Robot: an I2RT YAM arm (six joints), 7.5 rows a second.
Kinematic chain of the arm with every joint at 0, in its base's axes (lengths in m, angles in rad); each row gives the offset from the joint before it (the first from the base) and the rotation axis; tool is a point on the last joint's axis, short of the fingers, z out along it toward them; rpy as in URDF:
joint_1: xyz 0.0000 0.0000 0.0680 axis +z
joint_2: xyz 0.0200 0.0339 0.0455 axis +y
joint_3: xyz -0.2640 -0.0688 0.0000 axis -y
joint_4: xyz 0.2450 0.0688 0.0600 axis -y
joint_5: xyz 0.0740 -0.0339 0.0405 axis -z
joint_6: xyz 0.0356 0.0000 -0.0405 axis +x
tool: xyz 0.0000 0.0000 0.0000 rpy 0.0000 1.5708 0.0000
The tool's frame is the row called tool.
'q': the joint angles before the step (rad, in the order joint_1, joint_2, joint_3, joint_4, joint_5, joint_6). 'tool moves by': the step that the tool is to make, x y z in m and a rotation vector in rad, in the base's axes. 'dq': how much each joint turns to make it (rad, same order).
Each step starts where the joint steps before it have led.
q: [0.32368 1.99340 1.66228 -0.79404 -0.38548 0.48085]
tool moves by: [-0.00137 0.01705 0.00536 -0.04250 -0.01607 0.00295]
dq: [0.04311 0.01450 0.04348 -0.02212 0.05836 0.01755]
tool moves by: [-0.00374 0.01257 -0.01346 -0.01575 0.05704 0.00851]
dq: [0.03051 0.03013 -0.00038 -0.02060 0.00305 0.02403]
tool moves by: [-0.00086 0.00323 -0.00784 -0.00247 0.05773 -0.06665]
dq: [0.00840 0.01640 -0.00191 -0.01031 0.00955 0.08125]
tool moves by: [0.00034 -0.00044 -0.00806 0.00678 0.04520 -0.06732]
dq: [-0.00115 0.01069 -0.01371 0.00837 0.00114 0.07400]
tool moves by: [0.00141 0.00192 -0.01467 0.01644 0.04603 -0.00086]
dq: [0.00039 0.03015 -0.00991 0.00842 -0.03091 0.01298]
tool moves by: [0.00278 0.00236 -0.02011 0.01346 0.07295 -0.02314]
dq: [-0.00001 0.04919 -0.00004 0.00039 -0.03242 0.03661]
